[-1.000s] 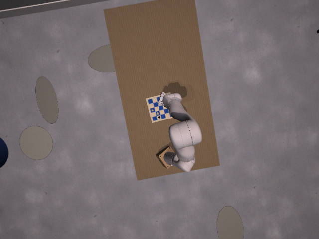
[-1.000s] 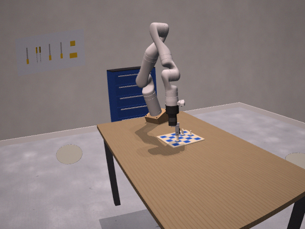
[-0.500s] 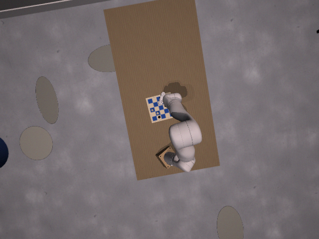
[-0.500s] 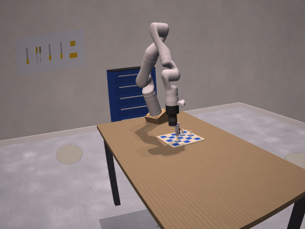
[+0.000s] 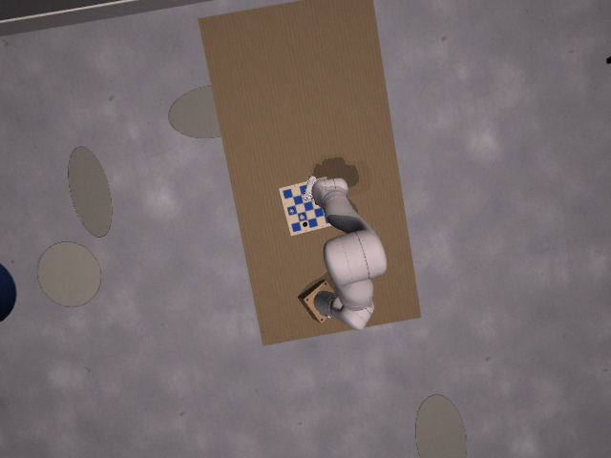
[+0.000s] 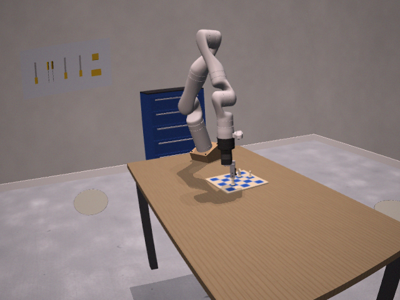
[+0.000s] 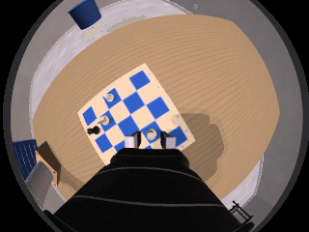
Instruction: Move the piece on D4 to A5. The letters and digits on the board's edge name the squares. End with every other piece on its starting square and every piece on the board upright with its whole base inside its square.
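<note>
The white piece lies 4 cm below my hand. Also, from my hand: blue-and-cream chessboard 6 cm below, 4 cm to the left, 3 cm behind; then black piece 11 cm behind, 8 cm to the left, 4 cm below.
</note>
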